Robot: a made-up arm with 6 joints.
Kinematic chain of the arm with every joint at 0, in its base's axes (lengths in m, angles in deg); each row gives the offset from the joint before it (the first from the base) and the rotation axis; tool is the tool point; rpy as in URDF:
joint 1: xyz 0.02 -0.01 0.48 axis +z
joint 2: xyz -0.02 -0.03 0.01 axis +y
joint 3: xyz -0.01 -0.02 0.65 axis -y
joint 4: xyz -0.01 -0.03 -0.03 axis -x
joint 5: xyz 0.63 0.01 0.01 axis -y
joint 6: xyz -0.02 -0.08 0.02 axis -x
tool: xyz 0 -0.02 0.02 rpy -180 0 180
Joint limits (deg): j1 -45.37..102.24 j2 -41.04..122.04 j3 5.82..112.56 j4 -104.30..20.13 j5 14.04..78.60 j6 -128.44..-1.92
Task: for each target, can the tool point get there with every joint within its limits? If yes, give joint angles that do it. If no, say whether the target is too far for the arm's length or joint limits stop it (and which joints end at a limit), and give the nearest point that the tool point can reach.
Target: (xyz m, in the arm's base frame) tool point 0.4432 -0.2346 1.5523
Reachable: yes | joints -17.98 3.89 57.46 -86.48 48.70 -80.66
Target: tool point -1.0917 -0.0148 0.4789
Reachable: no: joint limits stop it (at a limit: joint 2, joint 3, joint 4, joint 5, joint 6) | nearest point -0.9935 -0.0144 1.1990 | short by 0.727 m
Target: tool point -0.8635 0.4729 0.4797
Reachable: no: joint limits stop it (at a limit: joint 2, joint 3, joint 4, joint 5, joint 6) | nearest point -0.8694 0.4761 1.1990 | short by 0.719 m
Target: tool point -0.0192 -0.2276 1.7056
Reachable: yes | joints 26.46 -12.96 74.05 -2.72 37.47 -24.26
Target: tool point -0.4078 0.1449 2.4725
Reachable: no: too far | nearest point -0.2586 0.0909 1.7461 | short by 0.744 m
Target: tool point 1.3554 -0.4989 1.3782
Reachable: no: too far | nearest point 1.0299 -0.3797 1.1648 | short by 0.407 m
